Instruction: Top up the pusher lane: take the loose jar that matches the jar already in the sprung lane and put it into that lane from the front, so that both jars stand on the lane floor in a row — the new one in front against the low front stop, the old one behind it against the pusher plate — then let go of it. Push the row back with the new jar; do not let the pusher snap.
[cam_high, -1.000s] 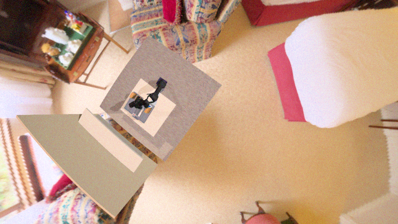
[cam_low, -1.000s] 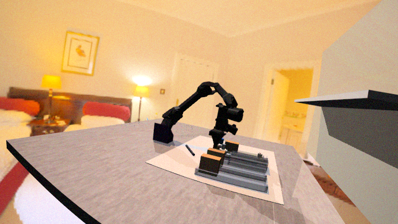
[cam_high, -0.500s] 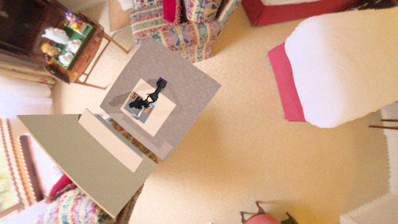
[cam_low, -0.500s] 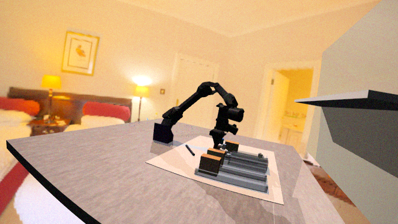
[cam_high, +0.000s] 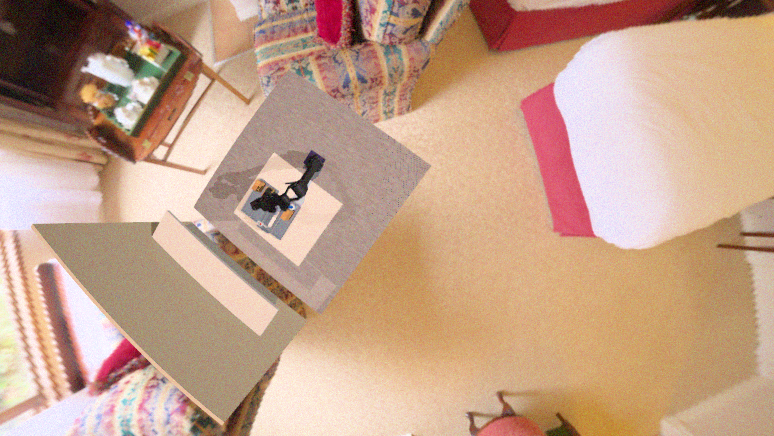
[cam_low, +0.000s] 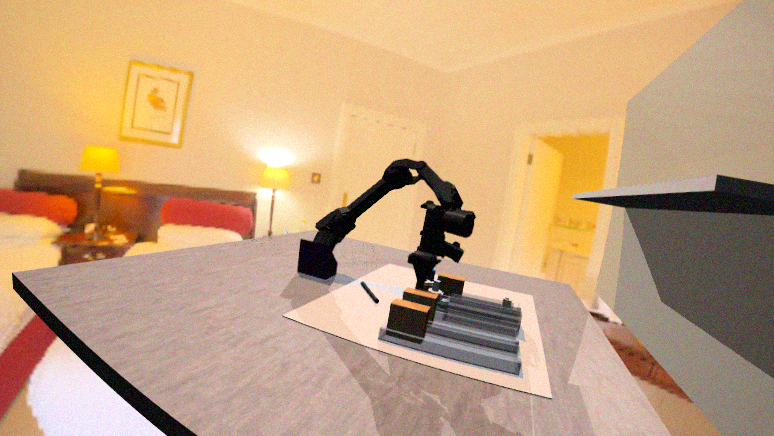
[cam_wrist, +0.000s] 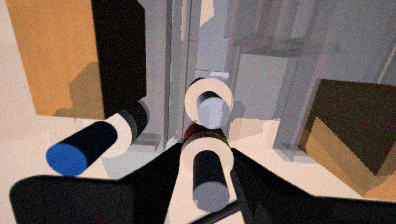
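The thin black rod is 14 cm behind my gripper tip, 5 cm below it and 3 cm to the right of it. Round my gripper tip: shelf 51 cm ahead, 32 cm above, 5 cm to the left.
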